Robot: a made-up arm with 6 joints.
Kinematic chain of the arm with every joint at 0, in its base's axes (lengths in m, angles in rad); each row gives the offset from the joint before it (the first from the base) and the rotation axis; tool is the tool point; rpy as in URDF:
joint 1: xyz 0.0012 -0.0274 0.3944 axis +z
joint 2: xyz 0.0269 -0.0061 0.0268 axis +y
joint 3: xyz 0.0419 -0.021 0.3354 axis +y
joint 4: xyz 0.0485 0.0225 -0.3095 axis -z
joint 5: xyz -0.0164 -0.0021 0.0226 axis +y
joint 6: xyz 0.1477 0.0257 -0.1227 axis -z
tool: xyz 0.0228 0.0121 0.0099 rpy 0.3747 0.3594 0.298
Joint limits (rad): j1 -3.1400..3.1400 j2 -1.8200..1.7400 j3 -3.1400..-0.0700 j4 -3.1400..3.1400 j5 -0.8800..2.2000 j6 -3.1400..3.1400
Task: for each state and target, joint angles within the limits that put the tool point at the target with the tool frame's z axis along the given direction. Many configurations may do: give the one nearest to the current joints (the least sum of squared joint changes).
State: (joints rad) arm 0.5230 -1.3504 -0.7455 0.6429 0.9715 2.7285
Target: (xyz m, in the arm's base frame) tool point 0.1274 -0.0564 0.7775 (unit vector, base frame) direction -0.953 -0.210 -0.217
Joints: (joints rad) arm -0.1494 -1.3032 -0.6567 0.5559 0.7873 2.1327
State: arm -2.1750 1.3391 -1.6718 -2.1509 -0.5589 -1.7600
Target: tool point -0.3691 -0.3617 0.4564 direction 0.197 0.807 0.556
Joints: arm -2.3706 0.7381 -2.0336 -2.9315 -0.8429 -1.3669
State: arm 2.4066 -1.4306 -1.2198 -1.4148 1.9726 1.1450
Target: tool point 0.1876 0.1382 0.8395 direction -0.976 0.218 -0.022
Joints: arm 1.4836 -0.8251 -0.8219 -2.0340 2.0082 1.5948
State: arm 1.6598 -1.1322 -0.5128 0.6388 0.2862 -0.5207
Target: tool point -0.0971 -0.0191 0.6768 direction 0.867 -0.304 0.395
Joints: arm 2.5091 -1.6262 -0.0700 -0.1977 0.1255 0.2820
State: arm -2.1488 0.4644 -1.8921 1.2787 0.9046 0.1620
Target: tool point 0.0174 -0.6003 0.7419 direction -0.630 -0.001 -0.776
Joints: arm -1.7147 0.0518 -1.3228 2.0233 1.5639 0.3108
